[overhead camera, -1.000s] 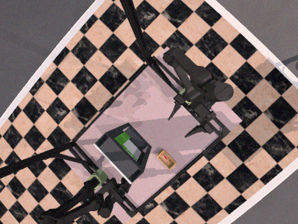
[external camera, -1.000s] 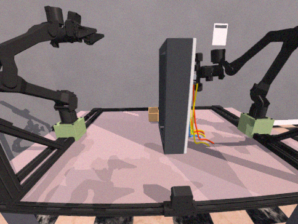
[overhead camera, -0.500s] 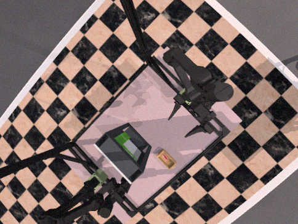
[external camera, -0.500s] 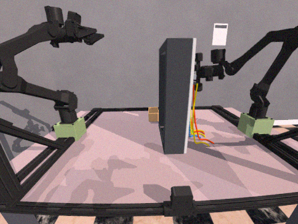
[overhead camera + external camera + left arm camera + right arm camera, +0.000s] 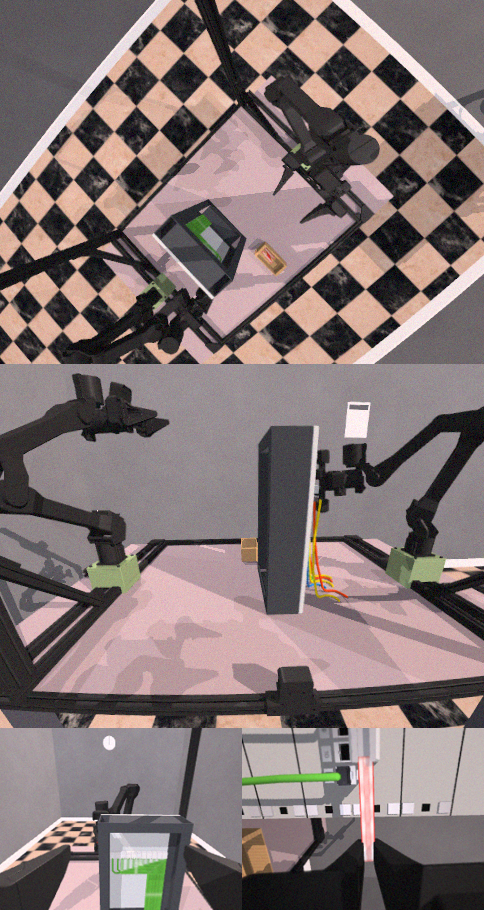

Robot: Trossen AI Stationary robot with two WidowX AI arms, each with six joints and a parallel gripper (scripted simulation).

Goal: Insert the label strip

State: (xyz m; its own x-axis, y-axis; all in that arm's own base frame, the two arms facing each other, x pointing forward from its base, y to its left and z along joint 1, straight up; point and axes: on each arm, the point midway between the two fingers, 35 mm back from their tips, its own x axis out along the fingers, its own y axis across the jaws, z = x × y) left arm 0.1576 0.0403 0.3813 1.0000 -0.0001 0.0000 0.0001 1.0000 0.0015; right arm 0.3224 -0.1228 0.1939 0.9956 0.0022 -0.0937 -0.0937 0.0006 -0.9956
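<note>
The rack panel lies 14 cm behind my right hand, 7 cm to the left of it and 8 cm below it. The rest, counted from my right hand: label strip: 3 cm behind, 2 cm to the left.
</note>
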